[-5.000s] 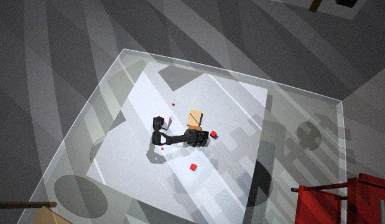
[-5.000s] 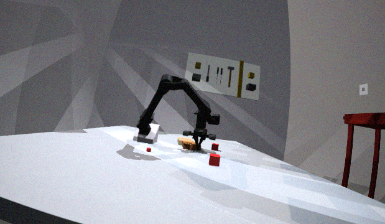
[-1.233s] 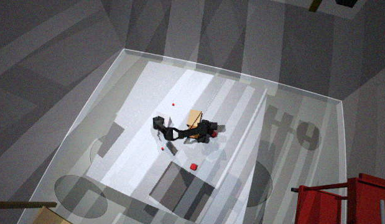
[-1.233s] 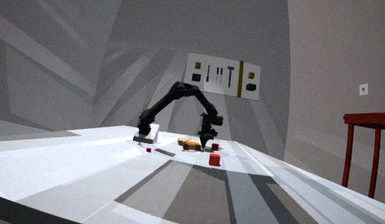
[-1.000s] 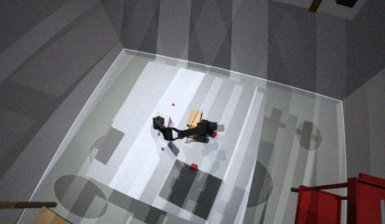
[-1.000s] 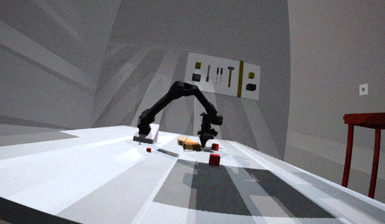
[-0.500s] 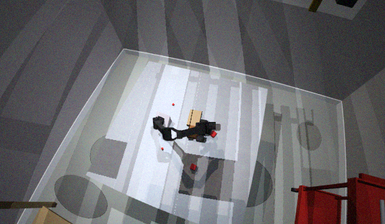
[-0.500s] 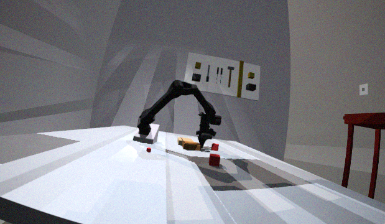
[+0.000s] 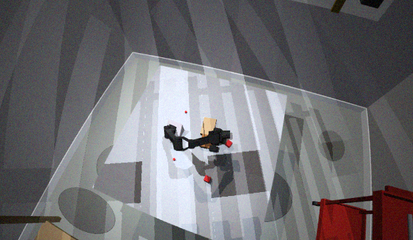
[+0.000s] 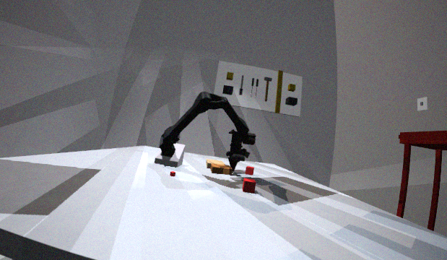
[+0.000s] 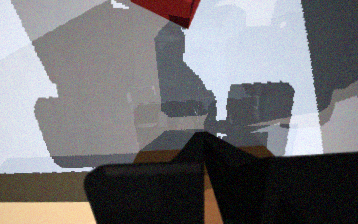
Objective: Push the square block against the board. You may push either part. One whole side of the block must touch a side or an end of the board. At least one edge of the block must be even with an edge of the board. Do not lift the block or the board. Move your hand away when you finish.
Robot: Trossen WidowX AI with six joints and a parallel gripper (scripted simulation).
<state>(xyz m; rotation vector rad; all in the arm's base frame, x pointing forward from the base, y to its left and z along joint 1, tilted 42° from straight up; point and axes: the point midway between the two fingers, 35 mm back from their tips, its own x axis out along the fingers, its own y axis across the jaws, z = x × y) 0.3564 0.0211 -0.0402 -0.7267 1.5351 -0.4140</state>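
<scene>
Now: the orange square block 6 cm behind my gripper tip, 1 cm to the right of it and 1 cm above it. From my gripper tip the other things lie so: tan board (11 cm to the left, 11 cm behind, 1 cm above).
</scene>
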